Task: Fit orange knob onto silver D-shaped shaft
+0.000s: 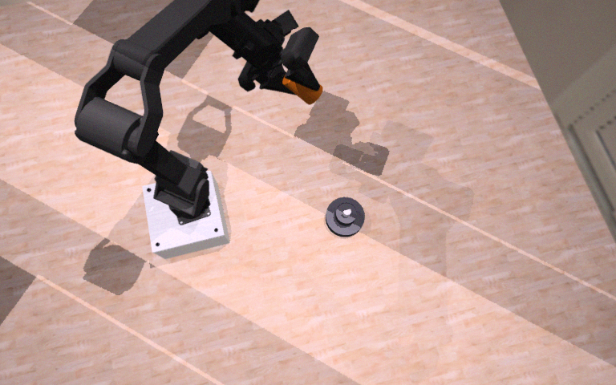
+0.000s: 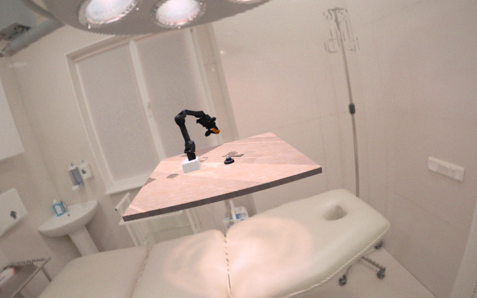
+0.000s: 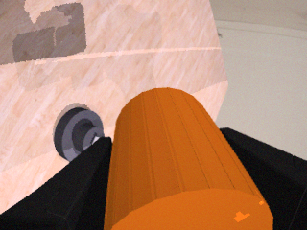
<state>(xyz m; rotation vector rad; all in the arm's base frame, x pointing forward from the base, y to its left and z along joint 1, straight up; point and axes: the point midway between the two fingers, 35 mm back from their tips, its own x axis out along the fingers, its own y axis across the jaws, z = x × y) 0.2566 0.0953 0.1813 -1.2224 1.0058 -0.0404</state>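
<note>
The orange knob is 2 cm to the left of my gripper tip, 2 cm behind it and 2 cm above it. Round my gripper tip: round pedestal (21 cm below, 19 cm to the right, 2 cm ahead).
</note>
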